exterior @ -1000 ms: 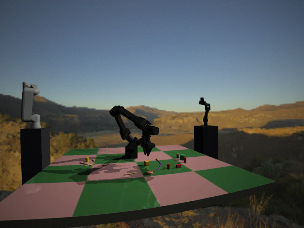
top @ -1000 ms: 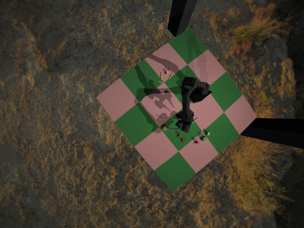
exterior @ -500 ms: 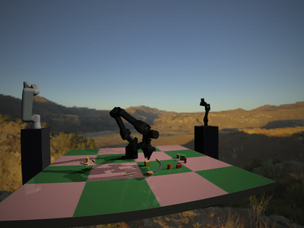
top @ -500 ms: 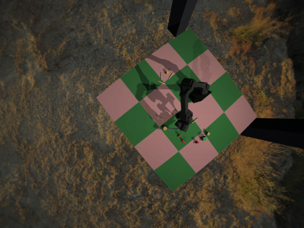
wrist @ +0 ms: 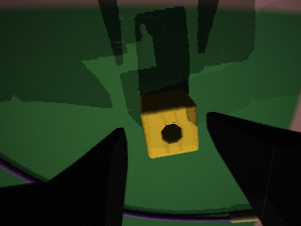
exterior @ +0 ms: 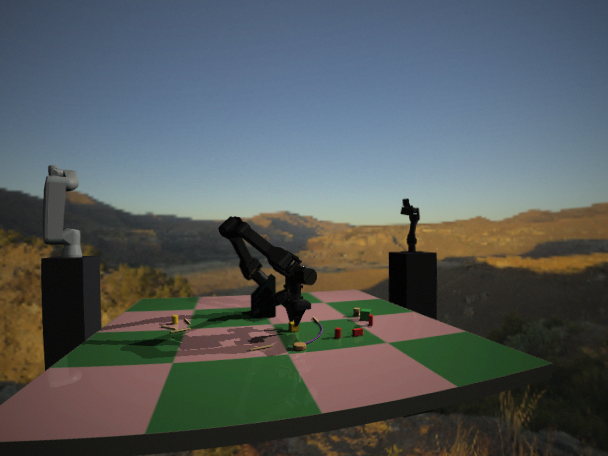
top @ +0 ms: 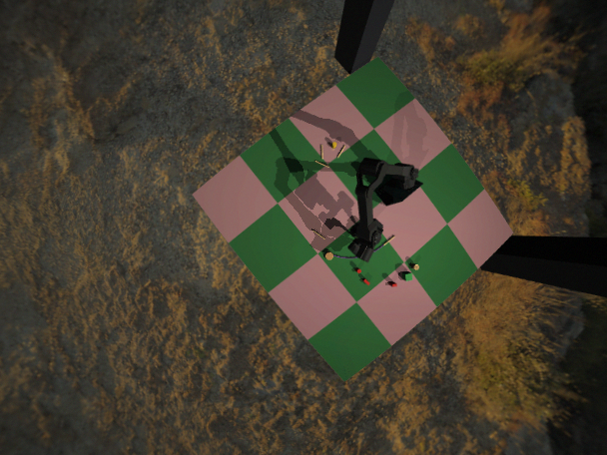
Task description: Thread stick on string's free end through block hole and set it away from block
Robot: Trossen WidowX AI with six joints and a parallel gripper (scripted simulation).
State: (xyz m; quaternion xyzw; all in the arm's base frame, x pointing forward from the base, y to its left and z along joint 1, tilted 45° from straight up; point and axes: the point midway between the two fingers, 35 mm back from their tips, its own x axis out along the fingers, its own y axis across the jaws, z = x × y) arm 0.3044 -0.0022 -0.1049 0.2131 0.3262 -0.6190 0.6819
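Now: the stick 110 mm to the left of my gripper tip, 100 mm behind it and 20 mm below it. The rest, counted from my gripper tip: red cylinder 130 mm to the left, 110 mm ahead, 10 mm below; then round wooden button 180 mm ahead, 20 mm to the right, 20 mm below; then yellow wooden block 10 mm below.
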